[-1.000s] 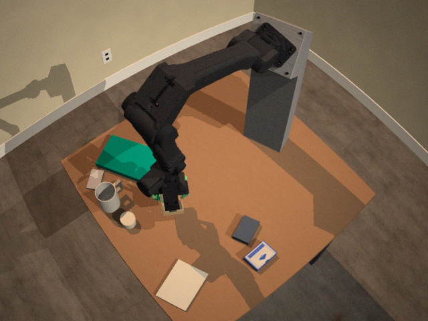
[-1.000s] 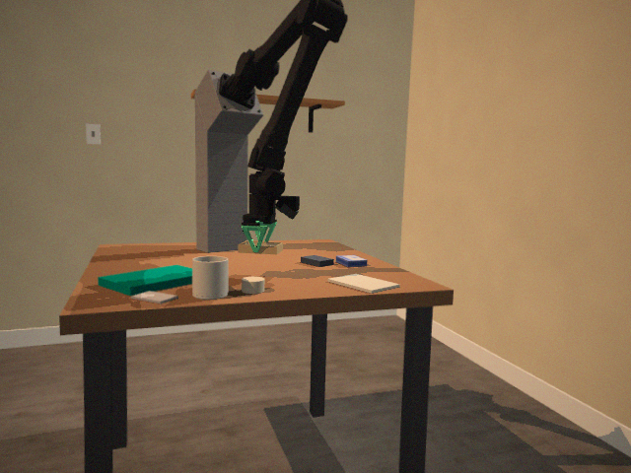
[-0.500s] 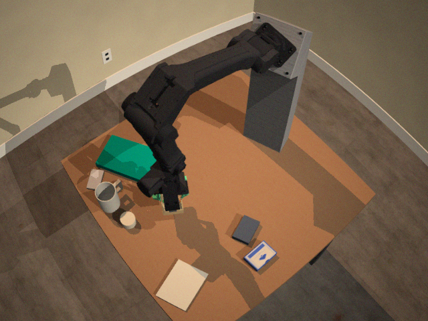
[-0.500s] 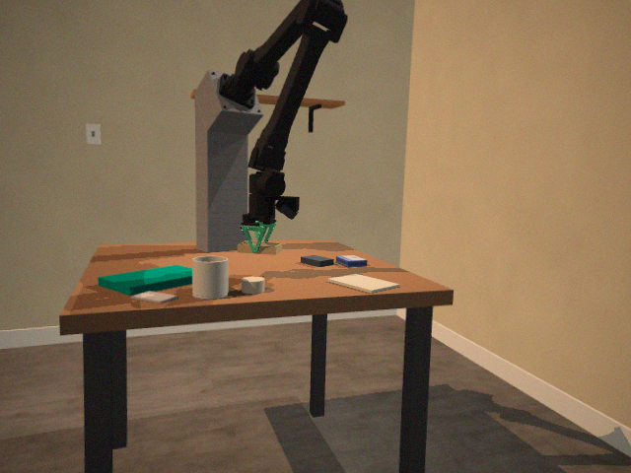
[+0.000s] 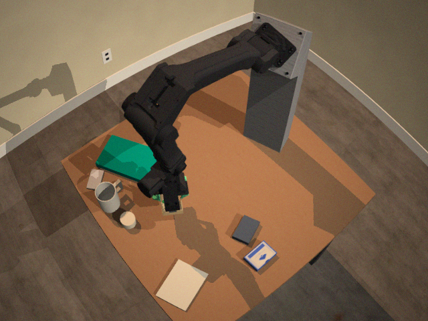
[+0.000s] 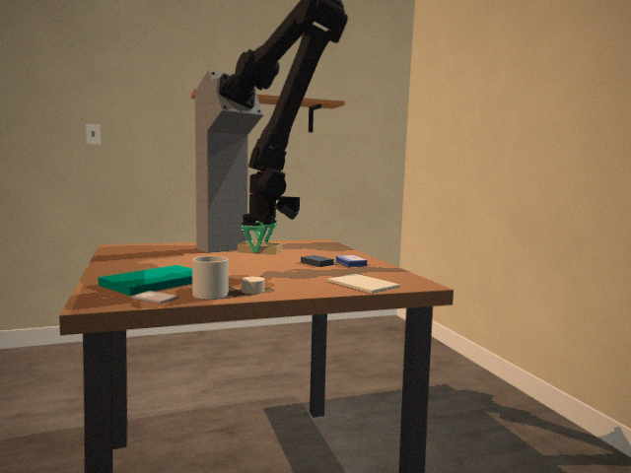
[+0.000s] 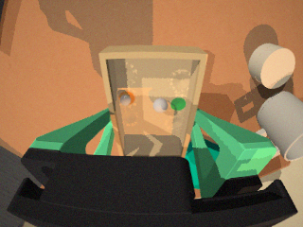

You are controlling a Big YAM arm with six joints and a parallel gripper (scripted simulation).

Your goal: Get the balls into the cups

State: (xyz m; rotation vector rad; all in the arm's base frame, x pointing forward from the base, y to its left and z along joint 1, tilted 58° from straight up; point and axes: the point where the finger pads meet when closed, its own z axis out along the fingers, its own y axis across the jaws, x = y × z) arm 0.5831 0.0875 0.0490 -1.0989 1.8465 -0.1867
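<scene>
The wooden puzzle lies 1 cm below my hand. From my hand the other things lie so: dark box 20 cm behind, 17 cm to the left, 7 cm below; grey mug 20 cm ahead, 10 cm to the right, 4 cm below; grey cube 14 cm to the right, 8 cm below.
</scene>
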